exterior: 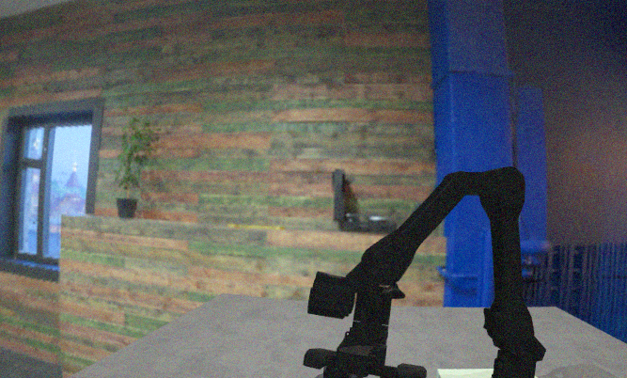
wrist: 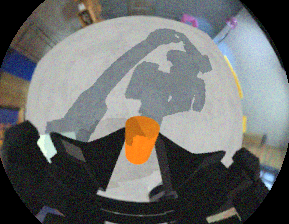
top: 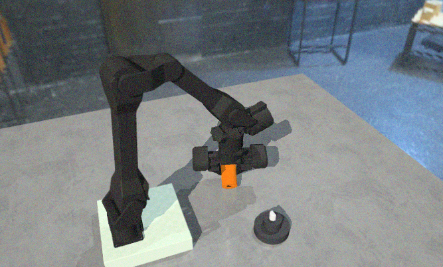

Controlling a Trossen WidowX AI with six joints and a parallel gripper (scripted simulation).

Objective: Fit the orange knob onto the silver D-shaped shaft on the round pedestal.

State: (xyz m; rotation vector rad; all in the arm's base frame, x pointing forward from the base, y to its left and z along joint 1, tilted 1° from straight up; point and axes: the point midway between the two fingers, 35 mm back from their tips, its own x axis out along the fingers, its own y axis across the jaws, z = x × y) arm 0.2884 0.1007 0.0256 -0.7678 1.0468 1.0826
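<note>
Right now the round black pedestal is 3 cm ahead of my gripper tip and 20 cm to the right of it. Round my gripper tip: orange knob (1 cm above).
</note>
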